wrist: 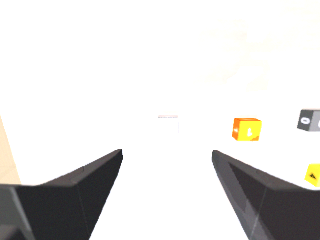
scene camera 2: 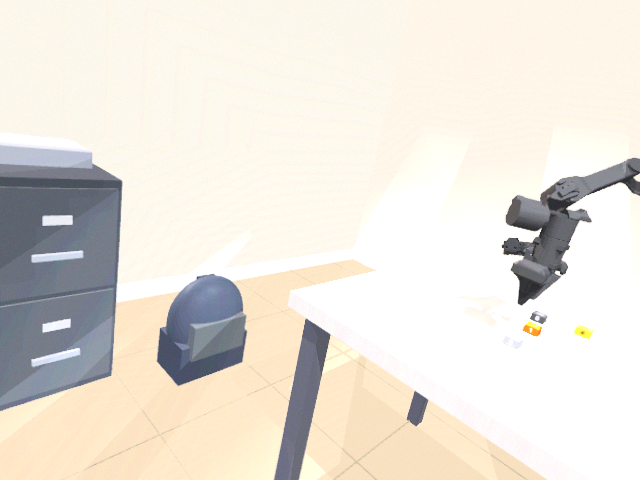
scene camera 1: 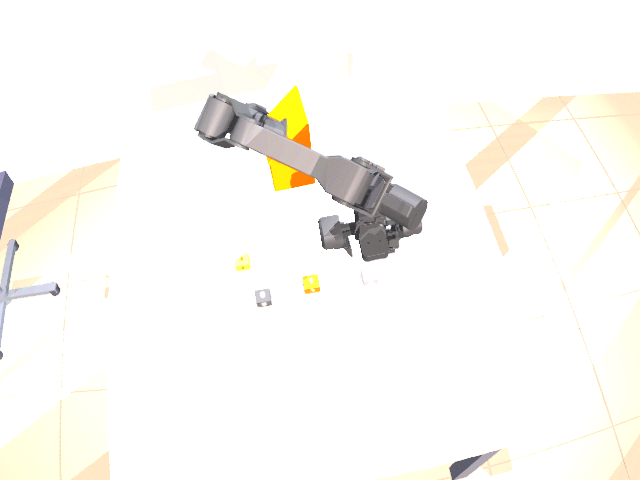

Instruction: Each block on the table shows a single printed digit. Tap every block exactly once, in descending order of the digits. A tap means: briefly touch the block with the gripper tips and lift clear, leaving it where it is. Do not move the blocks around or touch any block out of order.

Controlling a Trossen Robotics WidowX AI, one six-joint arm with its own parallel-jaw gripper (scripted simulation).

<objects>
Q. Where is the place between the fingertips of my gripper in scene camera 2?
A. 525, 302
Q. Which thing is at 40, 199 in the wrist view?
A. My gripper.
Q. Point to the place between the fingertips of my gripper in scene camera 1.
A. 371, 251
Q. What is my gripper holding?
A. Nothing.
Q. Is my gripper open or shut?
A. Open.
</objects>
